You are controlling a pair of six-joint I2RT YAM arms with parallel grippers.
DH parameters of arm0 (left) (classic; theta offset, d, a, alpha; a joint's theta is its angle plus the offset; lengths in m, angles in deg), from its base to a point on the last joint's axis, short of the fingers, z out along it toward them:
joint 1: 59.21 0.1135 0.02 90
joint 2: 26.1 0 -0.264 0
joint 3: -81.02 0 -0.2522 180
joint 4: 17.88 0 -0.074 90
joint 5: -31.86 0 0 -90
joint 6: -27.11 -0.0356 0 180
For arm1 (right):
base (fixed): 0 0 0 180
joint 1: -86.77 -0.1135 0.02 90
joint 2: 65.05 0 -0.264 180
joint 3: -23.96 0 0.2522 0
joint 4: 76.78 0 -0.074 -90
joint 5: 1.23 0 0 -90
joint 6: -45.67 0.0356 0 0
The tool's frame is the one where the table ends.
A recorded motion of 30 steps. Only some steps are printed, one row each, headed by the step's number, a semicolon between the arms.
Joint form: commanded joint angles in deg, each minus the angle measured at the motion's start. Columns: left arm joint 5, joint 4, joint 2, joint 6, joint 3, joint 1; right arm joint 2, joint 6, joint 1, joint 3, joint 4, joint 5.
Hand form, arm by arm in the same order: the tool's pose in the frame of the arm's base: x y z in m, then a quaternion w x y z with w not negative. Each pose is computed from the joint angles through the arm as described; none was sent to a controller.
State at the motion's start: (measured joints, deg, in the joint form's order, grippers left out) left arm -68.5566 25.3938 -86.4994 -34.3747 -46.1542 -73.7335; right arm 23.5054 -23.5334 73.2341 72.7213 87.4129 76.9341
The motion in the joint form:
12: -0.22 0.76 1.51 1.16 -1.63 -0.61; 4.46 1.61 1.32 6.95 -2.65 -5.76
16: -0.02 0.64 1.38 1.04 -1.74 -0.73; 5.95 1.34 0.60 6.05 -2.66 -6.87
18: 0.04 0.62 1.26 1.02 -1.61 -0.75; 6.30 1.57 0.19 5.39 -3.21 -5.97
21: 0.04 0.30 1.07 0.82 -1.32 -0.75; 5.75 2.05 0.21 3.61 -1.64 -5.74
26: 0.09 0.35 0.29 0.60 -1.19 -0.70; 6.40 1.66 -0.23 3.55 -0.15 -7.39
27: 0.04 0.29 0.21 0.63 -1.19 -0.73; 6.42 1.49 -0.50 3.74 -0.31 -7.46
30: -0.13 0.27 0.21 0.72 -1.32 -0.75; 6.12 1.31 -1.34 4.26 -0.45 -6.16
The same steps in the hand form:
12: 0.1958 -0.0461 0.2202 0.33514 -0.14919 0.92926 -0.04345; 0.2863 0.0730 0.1351 0.23423 0.03903 0.94472 0.22611
16: 0.1958 -0.0467 0.2193 0.33367 -0.14665 0.93015 -0.04458; 0.2817 0.0764 0.1241 0.21097 0.03167 0.94938 0.23057
18: 0.1963 -0.0470 0.2197 0.33372 -0.14618 0.93018 -0.04515; 0.2776 0.0771 0.1189 0.19979 0.03470 0.95389 0.22131
21: 0.1977 -0.0473 0.2210 0.33694 -0.14472 0.92920 -0.04597; 0.2723 0.0756 0.1153 0.20229 0.03890 0.95325 0.22108
26: 0.1993 -0.0476 0.2192 0.33165 -0.14293 0.93151 -0.04323; 0.2734 0.0791 0.1138 0.20360 0.02686 0.94987 0.23573
27: 0.1996 -0.0478 0.2190 0.33162 -0.14305 0.93151 -0.04295; 0.2736 0.0805 0.1144 0.20326 0.02303 0.94986 0.23647
30: 0.1993 -0.0477 0.2183 0.33124 -0.14404 0.93156 -0.04159; 0.2748 0.0844 0.1176 0.21122 0.01672 0.95006 0.22913

